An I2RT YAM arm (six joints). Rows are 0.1 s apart.
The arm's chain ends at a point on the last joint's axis. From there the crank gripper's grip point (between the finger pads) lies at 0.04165 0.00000 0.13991 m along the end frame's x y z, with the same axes.
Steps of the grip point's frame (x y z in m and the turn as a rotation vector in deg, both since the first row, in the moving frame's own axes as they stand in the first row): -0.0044 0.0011 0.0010 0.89 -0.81 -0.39; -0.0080 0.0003 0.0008 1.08 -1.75 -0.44; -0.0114 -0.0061 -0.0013 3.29 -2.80 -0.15; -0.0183 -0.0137 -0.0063 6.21 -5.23 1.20; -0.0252 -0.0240 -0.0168 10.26 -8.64 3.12
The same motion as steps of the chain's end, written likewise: -0.0024 0.0036 0.0004 0.89 -0.81 -0.39; -0.0037 0.0033 -0.0004 1.08 -1.75 -0.44; -0.0045 0.0021 -0.0029 3.29 -2.80 -0.15; -0.0055 0.0009 -0.0087 6.21 -5.23 1.20; -0.0045 -0.0003 -0.0194 10.26 -8.64 3.12
